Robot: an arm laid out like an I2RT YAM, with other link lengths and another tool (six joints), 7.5 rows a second.
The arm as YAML. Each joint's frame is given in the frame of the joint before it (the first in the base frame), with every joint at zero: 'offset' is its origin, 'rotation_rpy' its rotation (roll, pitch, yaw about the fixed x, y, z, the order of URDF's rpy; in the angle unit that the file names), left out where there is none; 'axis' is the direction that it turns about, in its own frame. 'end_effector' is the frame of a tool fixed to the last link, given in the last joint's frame.
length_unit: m
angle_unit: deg
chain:
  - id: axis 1
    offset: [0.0, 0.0, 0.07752]
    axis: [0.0, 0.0, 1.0]
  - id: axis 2
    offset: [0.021, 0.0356, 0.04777]
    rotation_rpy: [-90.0, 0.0, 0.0]
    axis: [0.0, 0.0, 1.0]
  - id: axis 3
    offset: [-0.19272, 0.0, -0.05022]
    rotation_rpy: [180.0, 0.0, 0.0]
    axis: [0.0, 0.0, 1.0]
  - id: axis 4
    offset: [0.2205, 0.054, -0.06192]
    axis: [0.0, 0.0, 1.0]
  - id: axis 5
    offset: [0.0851, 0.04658, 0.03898]
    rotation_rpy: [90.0, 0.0, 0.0]
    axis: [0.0, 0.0, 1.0]
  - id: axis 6
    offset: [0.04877, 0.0, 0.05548]
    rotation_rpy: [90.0, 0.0, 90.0]
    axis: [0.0, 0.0, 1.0]
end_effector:
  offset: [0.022, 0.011, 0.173]
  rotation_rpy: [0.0, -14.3, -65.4]
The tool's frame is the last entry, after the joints.
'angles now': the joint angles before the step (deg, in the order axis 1, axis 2, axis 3, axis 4, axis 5, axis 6). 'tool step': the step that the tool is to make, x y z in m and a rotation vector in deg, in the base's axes. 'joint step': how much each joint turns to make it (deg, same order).
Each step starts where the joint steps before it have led.
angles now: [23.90 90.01 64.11 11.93 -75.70 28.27]
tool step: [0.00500 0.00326 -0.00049 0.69 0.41 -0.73]
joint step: [0.22 1.07 -1.13 5.84 0.76 3.87]
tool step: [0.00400 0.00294 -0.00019 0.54 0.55 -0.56]
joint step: [0.22 1.09 -0.58 4.40 0.66 3.13]
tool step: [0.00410 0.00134 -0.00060 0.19 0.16 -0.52]
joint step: [0.00 0.86 0.15 1.70 0.49 1.10]
